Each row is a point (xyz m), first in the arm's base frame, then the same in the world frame.
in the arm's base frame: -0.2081 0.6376 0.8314
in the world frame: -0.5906 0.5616 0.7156
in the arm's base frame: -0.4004 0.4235 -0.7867
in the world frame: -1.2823 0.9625 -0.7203
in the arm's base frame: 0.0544 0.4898 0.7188
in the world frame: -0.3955 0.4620 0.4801
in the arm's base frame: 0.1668 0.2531 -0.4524
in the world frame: -0.6692 0.6727 -0.6693
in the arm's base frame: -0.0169 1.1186 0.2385
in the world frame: -0.5224 1.2247 0.2972
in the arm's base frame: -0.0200 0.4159 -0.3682
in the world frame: -0.7991 0.7956 -0.4782
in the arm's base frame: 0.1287 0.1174 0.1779
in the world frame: -0.5356 0.3146 -0.1487
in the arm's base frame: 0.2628 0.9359 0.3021
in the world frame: -0.2633 1.0274 0.1992
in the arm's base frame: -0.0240 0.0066 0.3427
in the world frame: -0.6457 0.1529 0.0079
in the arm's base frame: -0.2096 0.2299 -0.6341
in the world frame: -1.0822 0.7236 -0.7147
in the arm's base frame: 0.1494 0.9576 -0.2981
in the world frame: -0.5463 1.2707 -0.2849
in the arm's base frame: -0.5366 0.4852 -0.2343
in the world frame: -1.2385 0.8179 -0.1683
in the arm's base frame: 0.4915 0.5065 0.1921
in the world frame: -0.1368 0.6657 -0.1201
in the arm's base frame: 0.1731 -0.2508 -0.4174
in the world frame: -0.7197 0.1915 -0.8142
